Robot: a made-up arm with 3 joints. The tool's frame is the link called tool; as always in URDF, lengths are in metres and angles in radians.
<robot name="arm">
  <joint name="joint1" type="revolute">
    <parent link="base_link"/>
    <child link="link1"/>
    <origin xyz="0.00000 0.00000 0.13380" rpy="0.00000 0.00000 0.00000"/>
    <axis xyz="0 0 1"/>
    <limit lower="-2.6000" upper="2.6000"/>
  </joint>
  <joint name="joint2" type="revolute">
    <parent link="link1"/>
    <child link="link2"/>
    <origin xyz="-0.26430 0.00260 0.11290" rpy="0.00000 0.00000 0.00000"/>
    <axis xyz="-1 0 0"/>
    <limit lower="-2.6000" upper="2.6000"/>
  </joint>
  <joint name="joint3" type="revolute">
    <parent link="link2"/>
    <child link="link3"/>
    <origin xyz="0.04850 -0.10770 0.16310" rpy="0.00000 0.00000 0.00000"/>
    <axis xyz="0 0 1"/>
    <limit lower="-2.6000" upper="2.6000"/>
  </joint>
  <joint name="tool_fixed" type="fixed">
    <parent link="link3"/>
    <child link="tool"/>
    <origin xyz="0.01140 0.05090 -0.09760" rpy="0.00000 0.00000 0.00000"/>
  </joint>
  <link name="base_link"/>
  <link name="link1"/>
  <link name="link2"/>
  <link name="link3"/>
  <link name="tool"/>
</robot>
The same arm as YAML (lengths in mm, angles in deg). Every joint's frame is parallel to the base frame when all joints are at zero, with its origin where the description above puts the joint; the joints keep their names.
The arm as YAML. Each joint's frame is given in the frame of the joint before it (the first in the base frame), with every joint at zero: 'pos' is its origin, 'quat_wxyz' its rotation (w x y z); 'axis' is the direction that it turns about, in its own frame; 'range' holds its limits. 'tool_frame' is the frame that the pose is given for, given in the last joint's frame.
length_unit: mm
angle_unit: deg
joints:
  - joint: joint1
    pos: [0.0, 0.0, 133.8]
    quat_wxyz: [1.0, 0.0, 0.0, 0.0]
    axis: "+z"
    range: [-148.97, 148.97]
  - joint: joint2
    pos: [-264.3, 2.6, 112.9]
    quat_wxyz: [1.0, 0.0, 0.0, 0.0]
    axis: "-x"
    range: [-148.97, 148.97]
  - joint: joint3
    pos: [48.5, -107.7, 163.1]
    quat_wxyz: [1.0, 0.0, 0.0, 0.0]
    axis: "+z"
    range: [-148.97, 148.97]
tool_frame:
  pos: [11.4, 50.9, -97.6]
  quat_wxyz: [1.0, 0.0, 0.0, 0.0]

